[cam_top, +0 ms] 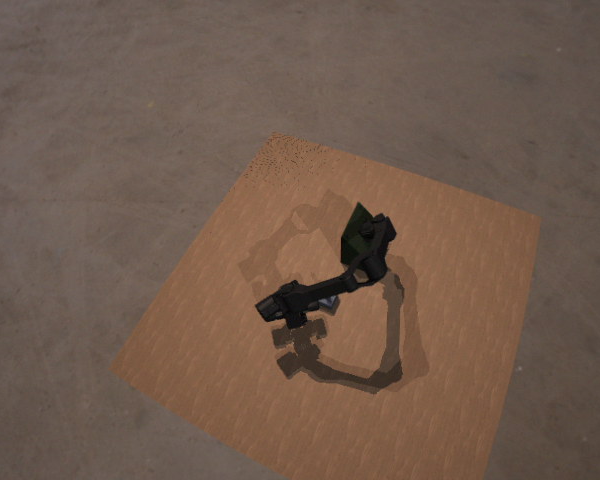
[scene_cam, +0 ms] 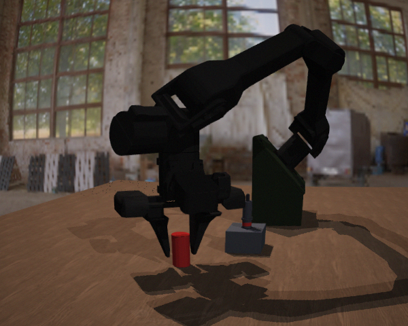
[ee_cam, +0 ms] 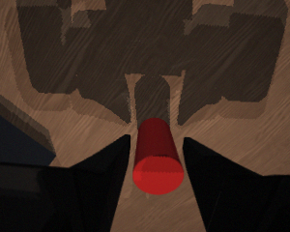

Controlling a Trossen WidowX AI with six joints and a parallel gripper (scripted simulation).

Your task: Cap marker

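The grey holder block lies 11 cm behind my gripper tip and 8 cm to the left of it. Also, from my gripper tip: red cap 1 cm above.
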